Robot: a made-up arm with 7 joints. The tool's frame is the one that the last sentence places.
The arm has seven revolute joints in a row. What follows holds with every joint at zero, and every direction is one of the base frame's.
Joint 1 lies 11.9 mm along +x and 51.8 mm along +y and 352.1 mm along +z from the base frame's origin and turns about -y.
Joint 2 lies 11.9 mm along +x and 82.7 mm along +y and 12.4 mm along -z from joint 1 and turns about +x.
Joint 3 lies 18.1 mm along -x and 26.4 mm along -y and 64.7 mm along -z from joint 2 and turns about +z.
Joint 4 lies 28.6 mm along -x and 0.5 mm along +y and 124.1 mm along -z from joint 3 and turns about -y.
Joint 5 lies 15.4 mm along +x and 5 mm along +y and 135.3 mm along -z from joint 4 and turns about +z.
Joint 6 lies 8.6 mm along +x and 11.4 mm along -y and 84.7 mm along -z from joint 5 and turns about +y.
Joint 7 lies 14.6 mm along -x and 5.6 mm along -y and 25 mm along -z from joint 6 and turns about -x.
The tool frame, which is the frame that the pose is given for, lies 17.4 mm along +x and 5.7 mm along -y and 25.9 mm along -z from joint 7; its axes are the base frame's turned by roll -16.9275, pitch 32.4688 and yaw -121.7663 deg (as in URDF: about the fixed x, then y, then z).
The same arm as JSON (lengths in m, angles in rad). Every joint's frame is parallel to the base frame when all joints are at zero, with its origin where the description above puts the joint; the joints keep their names.
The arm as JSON. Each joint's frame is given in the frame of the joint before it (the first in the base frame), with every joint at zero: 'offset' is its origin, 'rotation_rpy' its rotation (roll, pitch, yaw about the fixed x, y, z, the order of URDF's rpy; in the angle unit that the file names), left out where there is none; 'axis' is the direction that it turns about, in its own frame. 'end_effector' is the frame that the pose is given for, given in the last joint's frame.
{"length_unit": "m", "angle_unit": "rad", "chain": [{"id": "joint 1", "offset": [0.0119, 0.0518, 0.3521], "axis": [0.0, -1.0, 0.0]}, {"id": "joint 2", "offset": [0.0119, 0.0827, -0.0124], "axis": [1.0, 0.0, 0.0]}, {"id": "joint 3", "offset": [-0.0181, -0.0264, -0.0647], "axis": [0.0, 0.0, 1.0]}, {"id": "joint 4", "offset": [-0.0286, 0.0005, -0.1241], "axis": [0.0, -1.0, 0.0]}, {"id": "joint 5", "offset": [0.0154, 0.005, -0.1353], "axis": [0.0, 0.0, 1.0]}, {"id": "joint 6", "offset": [0.0086, -0.0114, -0.0847], "axis": [0.0, 1.0, 0.0]}, {"id": "joint 7", "offset": [-0.0146, -0.0056, -0.025], "axis": [-1.0, 0.0, 0.0]}], "end_effector": {"offset": [0.0174, -0.0057, -0.0259], "rotation_rpy": [-0.2954, 0.5667, -2.1252]}}
